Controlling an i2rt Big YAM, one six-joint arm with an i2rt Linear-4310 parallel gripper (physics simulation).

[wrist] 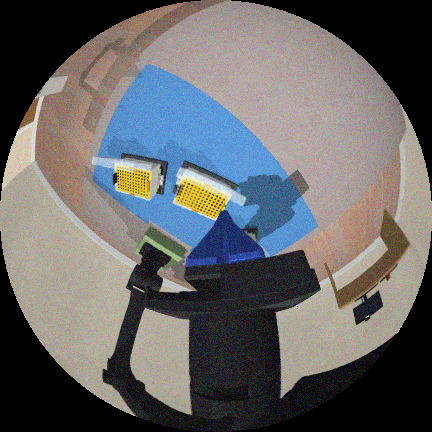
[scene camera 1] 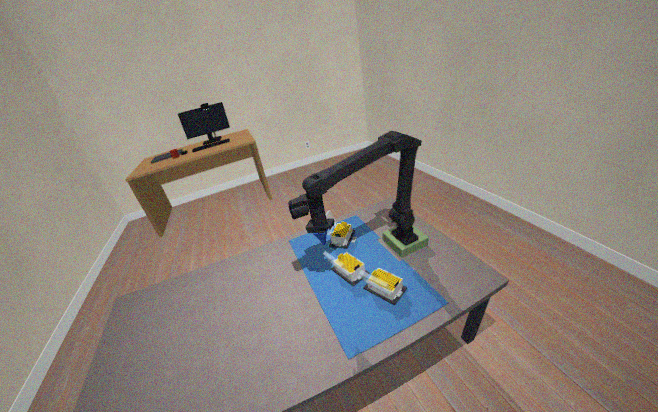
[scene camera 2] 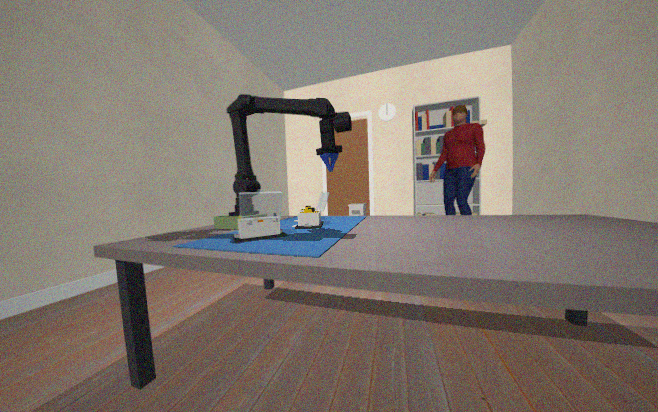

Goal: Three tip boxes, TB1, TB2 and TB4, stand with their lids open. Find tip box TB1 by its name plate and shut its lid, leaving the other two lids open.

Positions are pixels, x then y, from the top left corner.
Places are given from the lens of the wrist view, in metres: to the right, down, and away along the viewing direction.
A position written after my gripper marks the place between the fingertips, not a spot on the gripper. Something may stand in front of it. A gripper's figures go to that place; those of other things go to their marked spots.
my gripper [wrist: 224, 214]: 0.01, 0.00, 0.15
tip box TB1 [wrist: 188, 194]: -0.07, -0.05, 0.33
tip box TB4 [wrist: 134, 182]: -0.21, -0.09, 0.31
The marked spots on the tip box TB1 and the tip box TB4 are 0.15 m apart.
